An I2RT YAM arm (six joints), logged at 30 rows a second.
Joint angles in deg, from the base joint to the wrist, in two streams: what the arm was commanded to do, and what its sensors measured. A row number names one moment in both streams.
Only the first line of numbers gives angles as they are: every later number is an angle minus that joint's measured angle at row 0.
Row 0, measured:
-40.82 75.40 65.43 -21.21 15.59 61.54
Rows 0 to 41, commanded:
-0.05 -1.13 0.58 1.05 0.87 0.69
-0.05 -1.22 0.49 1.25 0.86 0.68
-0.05 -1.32 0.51 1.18 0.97 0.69
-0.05 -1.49 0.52 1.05 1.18 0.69
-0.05 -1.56 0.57 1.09 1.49 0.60
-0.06 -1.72 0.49 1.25 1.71 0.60
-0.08 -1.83 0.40 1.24 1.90 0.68
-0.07 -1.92 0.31 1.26 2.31 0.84
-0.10 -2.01 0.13 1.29 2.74 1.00
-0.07 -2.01 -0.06 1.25 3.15 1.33
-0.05 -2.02 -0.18 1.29 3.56 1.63
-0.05 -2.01 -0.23 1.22 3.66 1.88
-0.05 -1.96 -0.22 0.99 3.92 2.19
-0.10 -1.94 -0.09 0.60 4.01 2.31
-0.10 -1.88 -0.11 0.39 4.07 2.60
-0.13 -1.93 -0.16 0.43 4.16 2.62
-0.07 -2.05 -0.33 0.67 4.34 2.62
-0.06 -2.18 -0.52 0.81 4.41 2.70
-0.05 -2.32 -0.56 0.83 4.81 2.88
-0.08 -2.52 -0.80 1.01 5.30 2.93
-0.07 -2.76 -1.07 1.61 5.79 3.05
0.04 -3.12 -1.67 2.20 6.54 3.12
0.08 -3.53 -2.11 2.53 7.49 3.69
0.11 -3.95 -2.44 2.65 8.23 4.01
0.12 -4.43 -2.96 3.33 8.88 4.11
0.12 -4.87 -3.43 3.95 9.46 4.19
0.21 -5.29 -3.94 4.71 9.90 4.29
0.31 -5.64 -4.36 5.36 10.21 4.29
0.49 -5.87 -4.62 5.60 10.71 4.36
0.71 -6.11 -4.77 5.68 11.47 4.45
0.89 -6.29 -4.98 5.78 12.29 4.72
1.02 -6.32 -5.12 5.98 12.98 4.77
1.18 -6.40 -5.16 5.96 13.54 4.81
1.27 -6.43 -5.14 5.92 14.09 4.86
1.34 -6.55 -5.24 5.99 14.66 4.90
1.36 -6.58 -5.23 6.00 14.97 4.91
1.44 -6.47 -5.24 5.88 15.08 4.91
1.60 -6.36 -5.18 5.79 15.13 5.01
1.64 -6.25 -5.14 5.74 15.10 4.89
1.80 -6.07 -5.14 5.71 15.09 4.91
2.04 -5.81 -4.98 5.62 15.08 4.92
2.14 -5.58 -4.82 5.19 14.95 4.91
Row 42, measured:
1.62 -5.82 -4.98 4.72 12.42 4.15
